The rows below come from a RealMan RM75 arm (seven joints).
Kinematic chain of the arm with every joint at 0, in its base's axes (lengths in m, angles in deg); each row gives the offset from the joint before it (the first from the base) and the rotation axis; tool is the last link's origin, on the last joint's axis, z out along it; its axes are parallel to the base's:
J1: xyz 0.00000 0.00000 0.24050 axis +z
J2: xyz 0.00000 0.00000 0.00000 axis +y
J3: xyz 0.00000 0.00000 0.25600 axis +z
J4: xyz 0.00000 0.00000 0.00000 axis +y
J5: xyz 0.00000 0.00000 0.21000 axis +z
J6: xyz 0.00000 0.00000 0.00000 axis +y
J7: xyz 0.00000 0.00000 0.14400 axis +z
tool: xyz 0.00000 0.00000 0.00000
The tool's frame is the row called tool.
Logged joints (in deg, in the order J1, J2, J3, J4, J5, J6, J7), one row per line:
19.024 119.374 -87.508 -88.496 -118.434 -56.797 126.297
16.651 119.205 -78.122 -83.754 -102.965 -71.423 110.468
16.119 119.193 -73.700 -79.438 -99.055 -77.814 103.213
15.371 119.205 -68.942 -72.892 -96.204 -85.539 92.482
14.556 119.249 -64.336 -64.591 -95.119 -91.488 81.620
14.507 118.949 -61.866 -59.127 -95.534 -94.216 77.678
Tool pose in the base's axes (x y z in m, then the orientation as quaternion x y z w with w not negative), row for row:
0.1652 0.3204 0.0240 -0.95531 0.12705 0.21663 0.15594
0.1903 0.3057 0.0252 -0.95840 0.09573 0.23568 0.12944
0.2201 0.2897 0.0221 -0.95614 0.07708 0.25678 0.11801
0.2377 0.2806 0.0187 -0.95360 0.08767 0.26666 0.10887
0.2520 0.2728 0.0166 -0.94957 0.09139 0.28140 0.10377
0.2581 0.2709 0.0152 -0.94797 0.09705 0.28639 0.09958
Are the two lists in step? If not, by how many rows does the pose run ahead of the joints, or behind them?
The pose runs 2 rows ahead of the joints: the pose in row i belongs to the joints in row i + 2.
